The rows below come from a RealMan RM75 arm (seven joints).
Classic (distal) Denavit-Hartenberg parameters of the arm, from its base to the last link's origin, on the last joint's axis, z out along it. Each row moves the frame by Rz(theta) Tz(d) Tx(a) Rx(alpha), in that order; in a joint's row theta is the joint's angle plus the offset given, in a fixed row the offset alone. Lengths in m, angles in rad.
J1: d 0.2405  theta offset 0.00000  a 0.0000  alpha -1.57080
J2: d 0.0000  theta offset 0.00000  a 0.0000  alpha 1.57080
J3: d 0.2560  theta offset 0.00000  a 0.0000  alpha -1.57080
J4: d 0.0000  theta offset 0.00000  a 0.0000  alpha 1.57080
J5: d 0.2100  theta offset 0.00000  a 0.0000  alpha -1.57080
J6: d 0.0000  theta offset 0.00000  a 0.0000  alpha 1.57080
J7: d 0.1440  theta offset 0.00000  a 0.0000  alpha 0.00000
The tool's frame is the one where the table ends.
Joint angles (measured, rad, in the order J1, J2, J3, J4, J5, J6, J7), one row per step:
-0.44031 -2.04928 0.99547 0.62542 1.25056 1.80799 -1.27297
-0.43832 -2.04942 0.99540 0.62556 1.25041 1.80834 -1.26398
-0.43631 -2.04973 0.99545 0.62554 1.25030 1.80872 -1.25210
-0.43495 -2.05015 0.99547 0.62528 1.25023 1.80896 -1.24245
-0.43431 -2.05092 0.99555 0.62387 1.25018 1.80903 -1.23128
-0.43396 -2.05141 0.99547 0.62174 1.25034 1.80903 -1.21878
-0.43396 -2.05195 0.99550 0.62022 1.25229 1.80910 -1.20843
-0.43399 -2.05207 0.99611 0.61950 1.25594 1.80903 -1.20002
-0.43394 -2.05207 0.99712 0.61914 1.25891 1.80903 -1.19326
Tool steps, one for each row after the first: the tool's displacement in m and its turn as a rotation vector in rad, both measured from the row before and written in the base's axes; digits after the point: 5 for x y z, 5 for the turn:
-0.00054 -0.00045 0.00001 0.00766 0.00197 -0.00254
-0.00053 -0.00049 -0.00008 0.00981 0.00260 -0.00382
-0.00035 -0.00036 -0.00015 0.00778 0.00192 -0.00312
-0.00022 -0.00028 -0.00042 0.00826 0.00173 -0.00357
-0.00030 -0.00022 -0.00042 0.00912 0.00224 -0.00381
-0.00018 -0.00023 -0.00059 0.00647 0.00329 -0.00391
-0.00021 -0.00026 -0.00067 0.00406 0.00506 -0.00397
-0.00015 -0.00025 -0.00057 0.00296 0.00442 -0.00360

